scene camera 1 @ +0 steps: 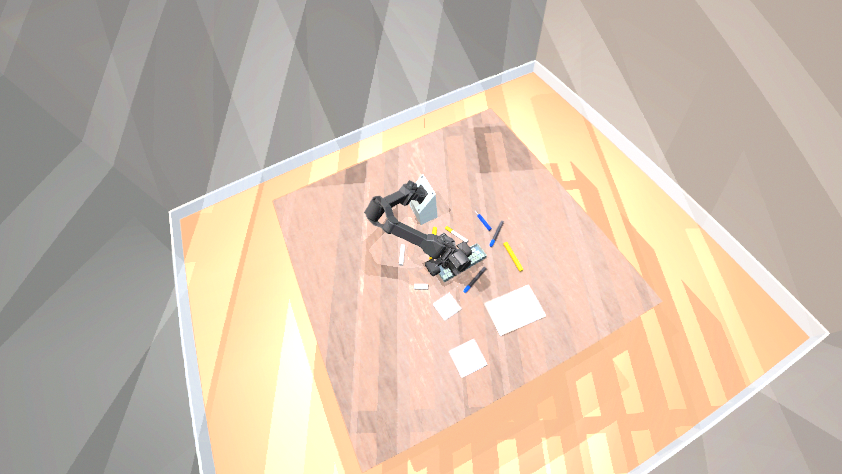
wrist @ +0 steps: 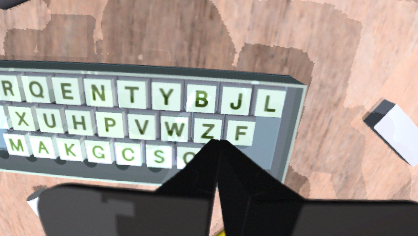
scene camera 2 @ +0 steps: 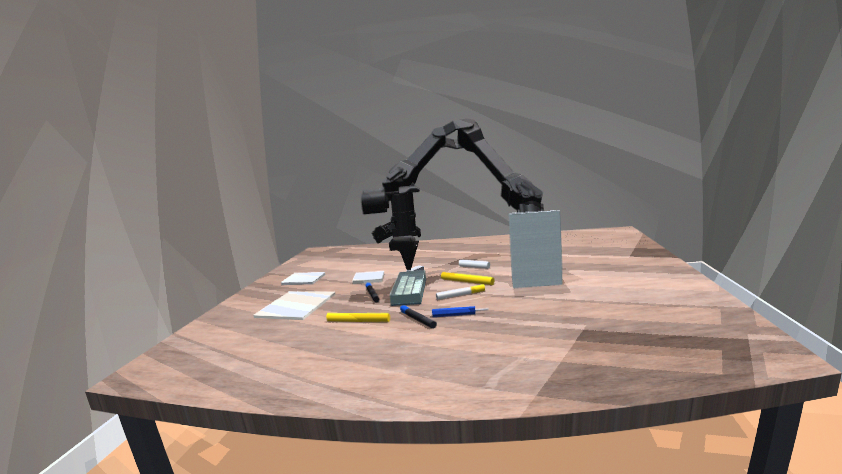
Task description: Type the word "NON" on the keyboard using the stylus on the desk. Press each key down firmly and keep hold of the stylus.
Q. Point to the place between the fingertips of my gripper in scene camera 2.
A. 409,270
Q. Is my gripper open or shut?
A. Shut.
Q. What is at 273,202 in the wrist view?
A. My gripper.
